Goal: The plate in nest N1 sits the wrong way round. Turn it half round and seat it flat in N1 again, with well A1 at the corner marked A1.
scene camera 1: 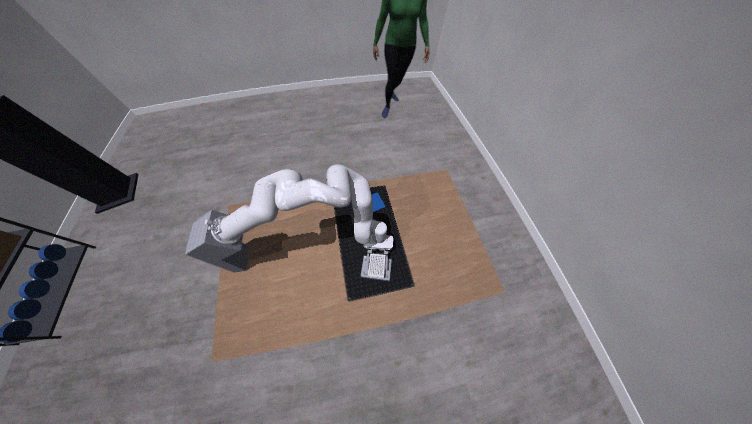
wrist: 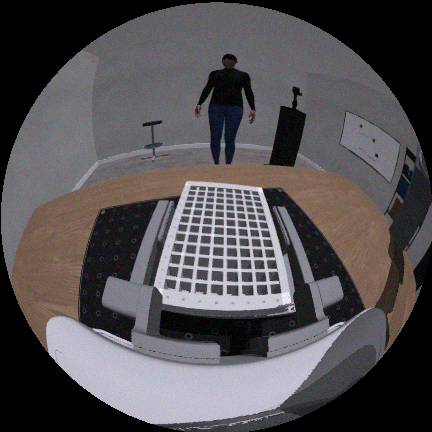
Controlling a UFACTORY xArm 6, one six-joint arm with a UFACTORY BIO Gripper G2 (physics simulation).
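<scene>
My gripper (scene camera 1: 377,259) (wrist: 224,225) is shut on the white well plate (scene camera 1: 376,267) (wrist: 222,240), with one finger along each long side. The plate looks level and seems to hang a little above the grey nest (scene camera 1: 364,269). In the scene view the plate's long side runs across the nest's long side, and strips of the nest show to its left and right. The wells face up. The lettering on the plate and the corner mark A1 are too small to read. The plate hides most of the nest in the wrist view.
The nest stands on a black perforated board (scene camera 1: 368,291) (wrist: 100,260) on the wooden table top (scene camera 1: 279,316) (wrist: 55,250). A blue pad (scene camera 1: 378,202) lies at the board's far end, beside my arm. One person (scene camera 1: 402,26) stands beyond the table; another (wrist: 227,90) shows in the wrist view.
</scene>
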